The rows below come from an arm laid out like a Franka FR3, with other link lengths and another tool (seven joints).
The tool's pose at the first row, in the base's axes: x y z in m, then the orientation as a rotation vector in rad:
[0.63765 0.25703 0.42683 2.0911 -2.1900 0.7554]
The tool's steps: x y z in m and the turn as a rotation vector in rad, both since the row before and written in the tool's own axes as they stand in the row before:
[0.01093 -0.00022 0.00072 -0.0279 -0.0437 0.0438]
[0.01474 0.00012 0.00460 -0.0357 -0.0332 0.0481]
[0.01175 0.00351 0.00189 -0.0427 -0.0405 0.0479]
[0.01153 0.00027 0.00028 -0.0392 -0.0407 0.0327]
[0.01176 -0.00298 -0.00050 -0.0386 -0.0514 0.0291]
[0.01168 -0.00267 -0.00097 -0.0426 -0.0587 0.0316]
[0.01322 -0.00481 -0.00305 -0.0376 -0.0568 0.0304]
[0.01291 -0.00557 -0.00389 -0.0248 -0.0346 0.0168]
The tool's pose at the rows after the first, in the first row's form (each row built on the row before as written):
[0.63697 0.24656 0.42997 -2.0704 2.2593 -0.6835]
[0.63626 0.23113 0.42998 -2.0193 2.3120 -0.6063]
[0.63145 0.21969 0.43003 -1.9679 2.3625 -0.5133]
[0.62892 0.20859 0.43188 -1.9324 2.3941 -0.4245]
[0.62901 0.19679 0.43473 -1.8968 2.4127 -0.3256]
[0.62855 0.18504 0.43722 -1.8554 2.4279 -0.2154]
[0.62919 0.17125 0.44130 -1.8121 2.4369 -0.1143]
[0.63030 0.15728 0.44535 -1.7877 2.4402 -0.0512]

